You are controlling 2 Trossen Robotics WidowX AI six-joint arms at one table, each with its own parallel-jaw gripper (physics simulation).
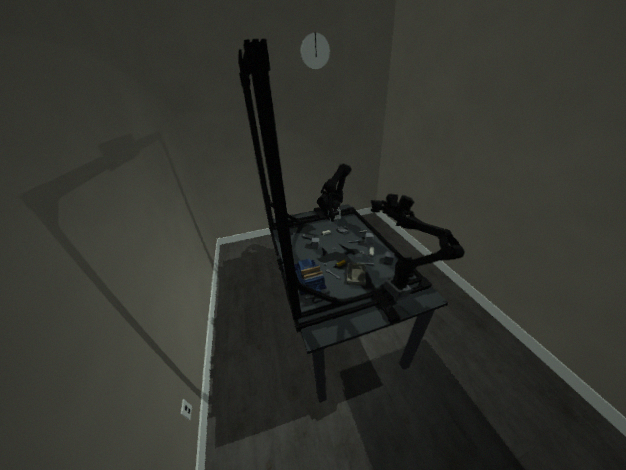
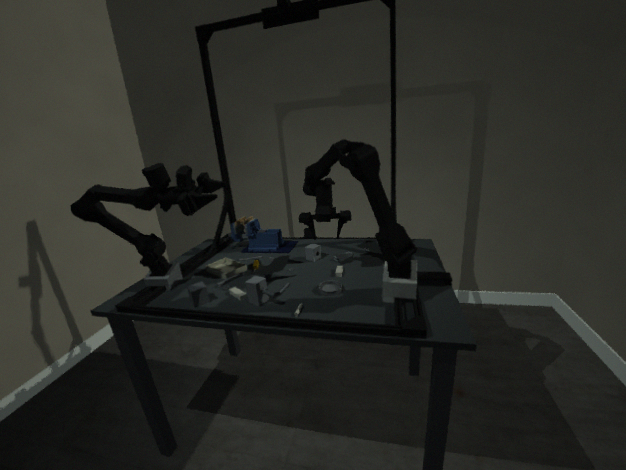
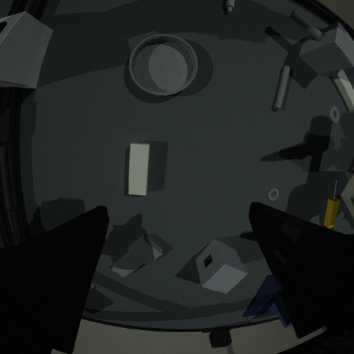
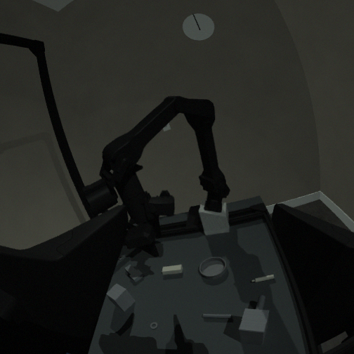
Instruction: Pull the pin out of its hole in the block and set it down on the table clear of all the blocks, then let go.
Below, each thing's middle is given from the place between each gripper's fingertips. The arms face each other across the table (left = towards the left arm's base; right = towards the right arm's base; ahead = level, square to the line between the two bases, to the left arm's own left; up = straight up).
Scene:
My left gripper is now 130 mm above the round dish (image 3: 164, 64), 120 mm short of it and 30 mm to the right of it.
I see the round dish 37 cm below my right hand, 31 cm to the left of it and 7 cm behind it.

